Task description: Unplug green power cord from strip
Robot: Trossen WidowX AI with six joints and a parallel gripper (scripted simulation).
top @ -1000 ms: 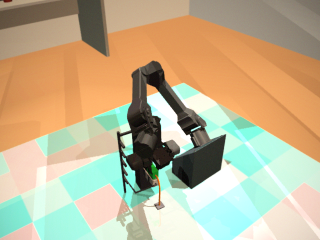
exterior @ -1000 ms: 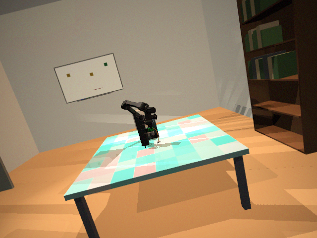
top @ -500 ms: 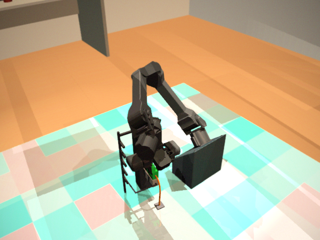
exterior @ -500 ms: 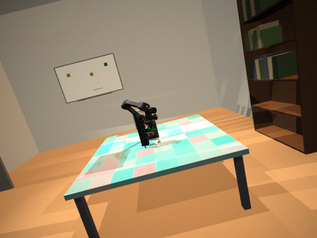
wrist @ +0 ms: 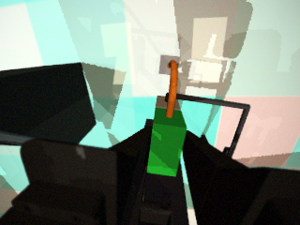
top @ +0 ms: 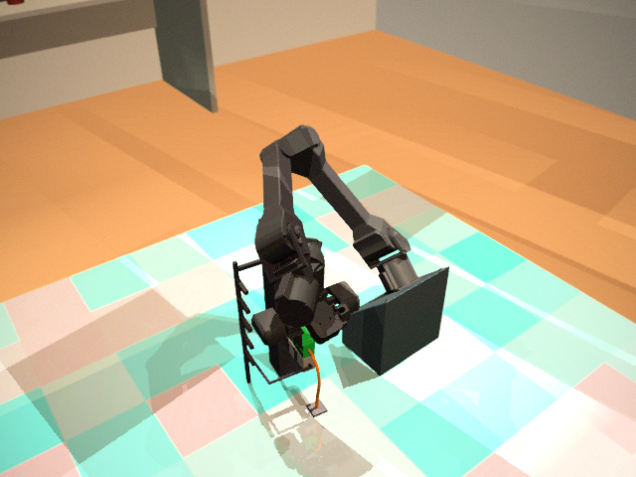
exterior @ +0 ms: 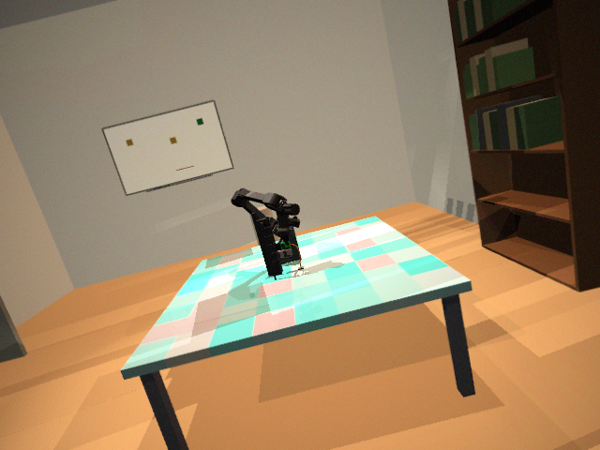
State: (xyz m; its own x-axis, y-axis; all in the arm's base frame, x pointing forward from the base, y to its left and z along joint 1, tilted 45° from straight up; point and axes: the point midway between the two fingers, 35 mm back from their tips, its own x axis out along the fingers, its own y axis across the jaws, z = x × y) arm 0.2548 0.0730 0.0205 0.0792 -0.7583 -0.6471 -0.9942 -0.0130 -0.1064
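Now: the green plug 30 mm to the right of my gripper tip. The rest, counted from my gripper tip: grey anchor block: 140 mm below, 40 mm to the left.
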